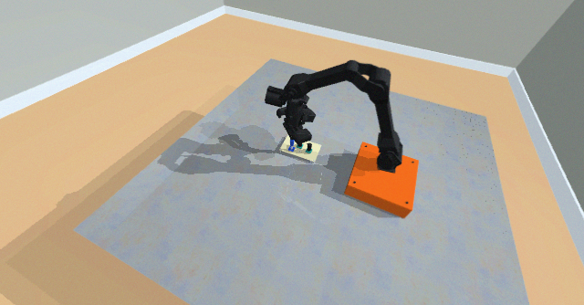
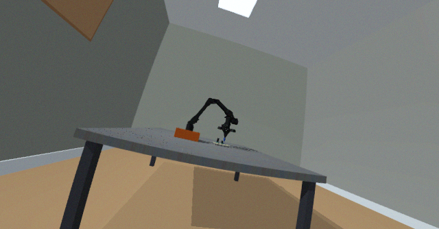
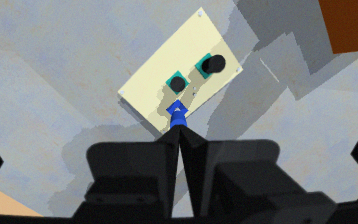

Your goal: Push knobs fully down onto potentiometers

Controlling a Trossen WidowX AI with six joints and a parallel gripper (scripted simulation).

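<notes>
The blue knob is 20 mm below my gripper tip. Also, from my gripper tip: black knob 70 mm behind, 30 mm below, 10 mm to the right.
</notes>
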